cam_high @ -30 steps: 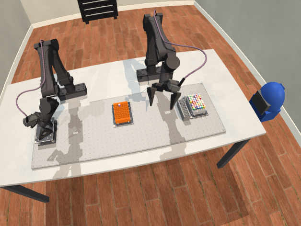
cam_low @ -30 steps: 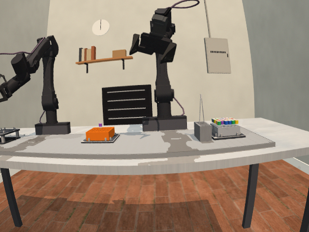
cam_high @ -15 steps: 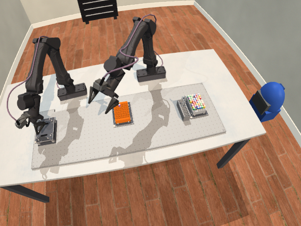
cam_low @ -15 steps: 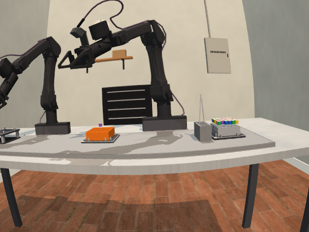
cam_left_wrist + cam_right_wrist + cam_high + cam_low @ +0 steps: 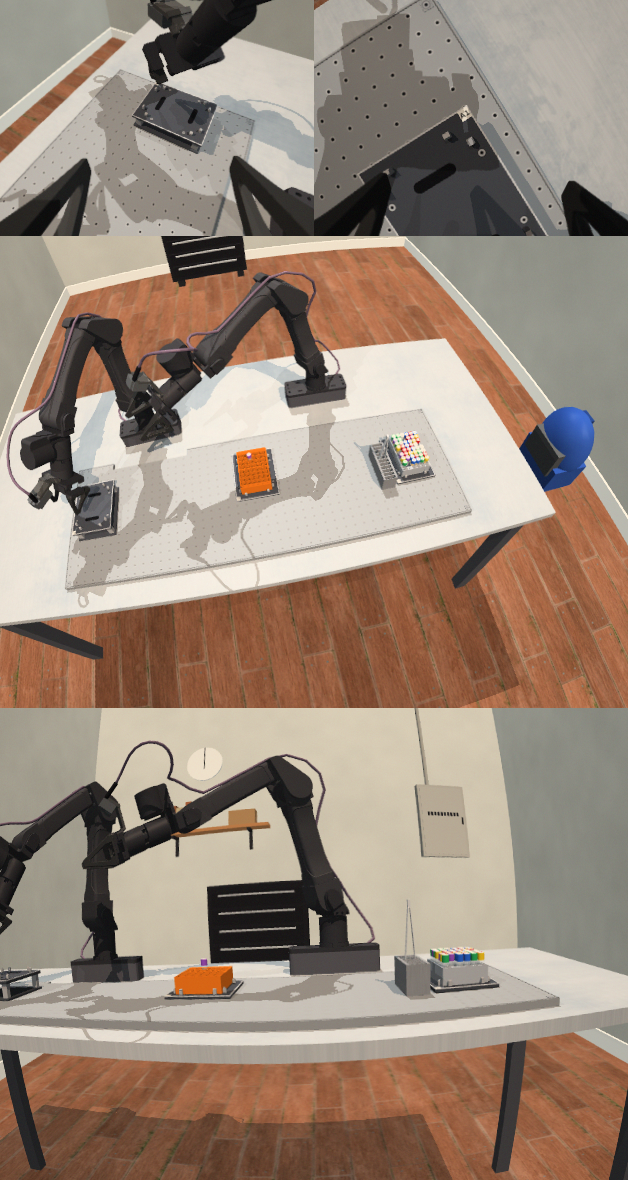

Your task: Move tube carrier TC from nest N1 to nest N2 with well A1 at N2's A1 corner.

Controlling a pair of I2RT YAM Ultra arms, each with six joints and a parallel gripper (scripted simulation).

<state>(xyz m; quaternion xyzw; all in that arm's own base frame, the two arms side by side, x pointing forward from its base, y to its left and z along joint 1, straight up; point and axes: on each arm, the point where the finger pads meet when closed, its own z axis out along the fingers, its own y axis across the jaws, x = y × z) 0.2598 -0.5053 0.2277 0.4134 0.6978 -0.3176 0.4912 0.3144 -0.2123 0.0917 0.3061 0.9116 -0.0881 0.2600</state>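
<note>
The purple-capped vial is 52 cm to the left of my right hand, 9 cm below it and 8 cm behind it. The rest, counted from my right hand: raised nest N2 (8 cm below, 4 cm to the left, 3 cm behind); orange tube carrier TC (52 cm to the left, 10 cm below, 4 cm behind); transfer nest N1 (52 cm to the left, 12 cm below, 4 cm behind).
</note>
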